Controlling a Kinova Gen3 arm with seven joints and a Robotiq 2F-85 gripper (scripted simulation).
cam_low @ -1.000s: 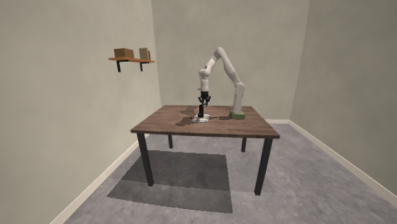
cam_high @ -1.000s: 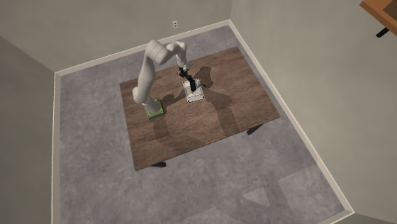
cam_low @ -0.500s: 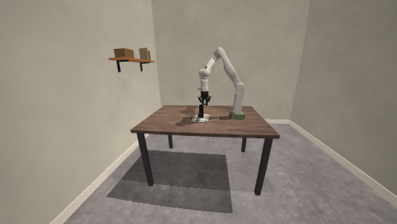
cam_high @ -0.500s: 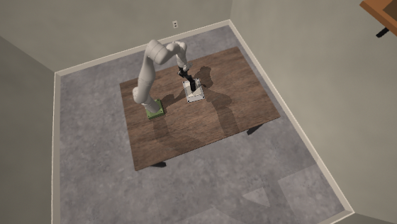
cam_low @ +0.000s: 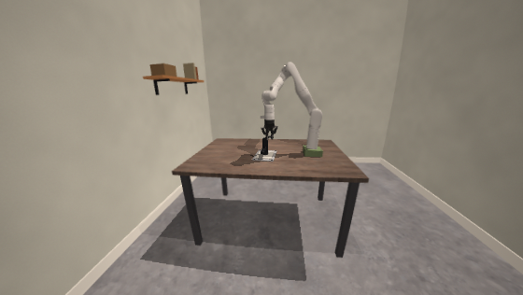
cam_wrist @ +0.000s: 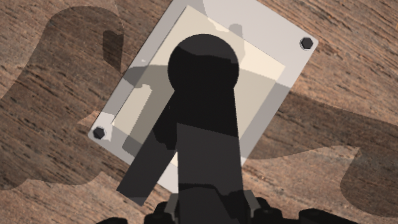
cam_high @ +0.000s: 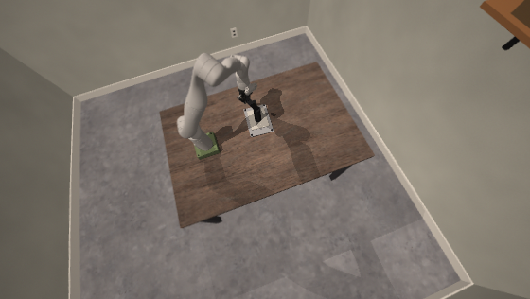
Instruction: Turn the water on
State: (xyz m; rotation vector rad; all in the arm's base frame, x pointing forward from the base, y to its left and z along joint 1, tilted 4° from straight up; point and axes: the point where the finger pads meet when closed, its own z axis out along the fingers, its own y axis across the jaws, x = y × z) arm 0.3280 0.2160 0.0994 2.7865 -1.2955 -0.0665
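Now: the black lever 30 mm to the right of my hand, 20 mm ahead of it and 10 mm below it. The rest, counted from my hand: tap (70 mm below, 40 mm to the right, 40 mm ahead).
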